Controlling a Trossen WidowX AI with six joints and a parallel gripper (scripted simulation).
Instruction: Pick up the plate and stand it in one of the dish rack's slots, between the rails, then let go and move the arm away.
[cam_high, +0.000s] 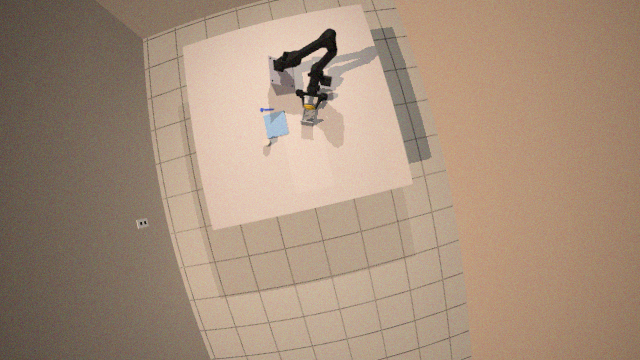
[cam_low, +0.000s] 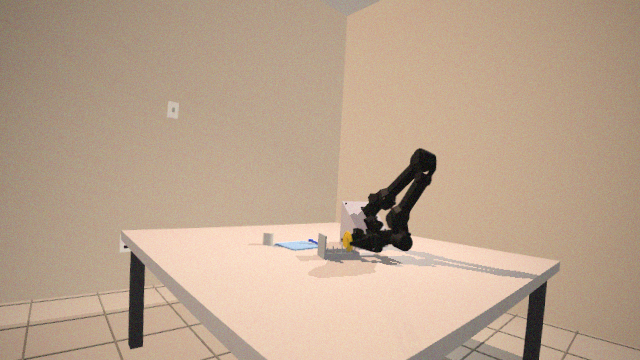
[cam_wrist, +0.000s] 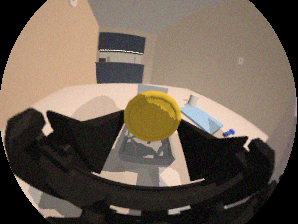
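The yellow plate lies 10 mm behind my gripper tip. From my gripper tip the other things lie so: light blue mat: 220 mm to the right, 50 mm below, 50 mm ahead; then grey dish rack: 30 mm below, 20 mm ahead, 10 mm to the right; then blue spoon: 270 mm to the right, 50 mm below, 50 mm behind.
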